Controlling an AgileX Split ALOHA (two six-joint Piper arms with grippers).
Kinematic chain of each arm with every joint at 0, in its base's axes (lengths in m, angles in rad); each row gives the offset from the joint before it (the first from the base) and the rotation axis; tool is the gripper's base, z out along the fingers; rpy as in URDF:
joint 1: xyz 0 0 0.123 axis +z
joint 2: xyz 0 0 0 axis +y
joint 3: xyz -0.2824 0 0.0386 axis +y
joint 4: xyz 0.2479 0 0.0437 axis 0.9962 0 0.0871
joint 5: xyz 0 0 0 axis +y
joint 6: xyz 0.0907 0 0.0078 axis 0.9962 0 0.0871
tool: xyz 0 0 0 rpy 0 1.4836 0
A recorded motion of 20 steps. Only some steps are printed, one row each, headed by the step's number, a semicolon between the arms.
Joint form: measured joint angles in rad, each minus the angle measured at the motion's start. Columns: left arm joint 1, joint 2, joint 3, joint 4, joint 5, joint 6; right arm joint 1, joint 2, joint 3, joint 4, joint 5, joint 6.
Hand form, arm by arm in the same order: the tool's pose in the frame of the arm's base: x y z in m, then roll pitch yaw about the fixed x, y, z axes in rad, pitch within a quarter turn. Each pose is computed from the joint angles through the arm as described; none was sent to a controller.
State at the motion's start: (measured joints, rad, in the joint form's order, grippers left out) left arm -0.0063 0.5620 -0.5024 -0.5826 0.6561 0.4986; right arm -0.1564 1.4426 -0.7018 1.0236 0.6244 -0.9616
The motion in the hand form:
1: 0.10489 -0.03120 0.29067 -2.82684 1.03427 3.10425; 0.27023 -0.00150 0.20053 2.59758 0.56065 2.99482
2: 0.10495 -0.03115 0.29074 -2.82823 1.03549 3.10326; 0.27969 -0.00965 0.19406 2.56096 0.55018 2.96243
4: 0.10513 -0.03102 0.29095 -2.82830 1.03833 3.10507; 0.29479 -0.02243 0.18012 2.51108 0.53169 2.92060
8: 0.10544 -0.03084 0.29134 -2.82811 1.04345 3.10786; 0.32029 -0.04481 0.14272 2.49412 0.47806 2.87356
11: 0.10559 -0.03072 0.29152 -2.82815 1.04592 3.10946; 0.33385 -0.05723 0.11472 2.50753 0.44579 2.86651
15: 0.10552 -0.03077 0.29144 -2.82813 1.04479 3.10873; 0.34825 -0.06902 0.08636 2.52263 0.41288 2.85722
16: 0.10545 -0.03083 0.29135 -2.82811 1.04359 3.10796; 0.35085 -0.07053 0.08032 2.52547 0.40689 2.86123
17: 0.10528 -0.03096 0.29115 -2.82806 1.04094 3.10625; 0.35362 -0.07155 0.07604 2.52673 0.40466 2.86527
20: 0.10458 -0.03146 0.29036 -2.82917 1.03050 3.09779; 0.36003 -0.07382 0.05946 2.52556 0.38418 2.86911
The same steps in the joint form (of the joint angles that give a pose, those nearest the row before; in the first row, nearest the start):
1: -0.0001 0.0000 0.0000 0.0001 -0.0020 -0.0002; -0.0309 0.0551 -0.0269 0.0518 0.0301 -0.0519
2: 0.0001 0.0000 0.0000 -0.0001 -0.0030 0.0010; -0.0636 0.1091 -0.0510 0.1034 0.0528 -0.1036
4: -0.0001 0.0000 0.0000 0.0001 -0.0065 0.0008; -0.1078 0.2037 -0.0903 0.1776 0.0840 -0.1843
8: -0.0001 0.0000 0.0000 -0.0009 -0.0122 0.0018; -0.1582 0.3899 -0.1672 0.2451 0.0819 -0.2731
11: 0.0000 0.0000 0.0000 -0.0009 -0.0152 0.0018; -0.1790 0.5088 -0.2197 0.2682 0.0661 -0.3222
15: 0.0001 0.0000 0.0000 -0.0011 -0.0137 0.0020; -0.1941 0.6284 -0.2890 0.2768 0.0484 -0.3444
16: 0.0000 0.0000 0.0000 -0.0010 -0.0124 0.0019; -0.1953 0.6526 -0.3032 0.2768 0.0469 -0.3509
17: -0.0001 0.0000 0.0000 -0.0009 -0.0093 0.0017; -0.1954 0.6718 -0.3174 0.2768 0.0469 -0.3556
20: 0.0001 0.0000 0.0000 -0.0011 0.0037 0.0029; -0.1953 0.7363 -0.3548 0.2815 0.0469 -0.3666

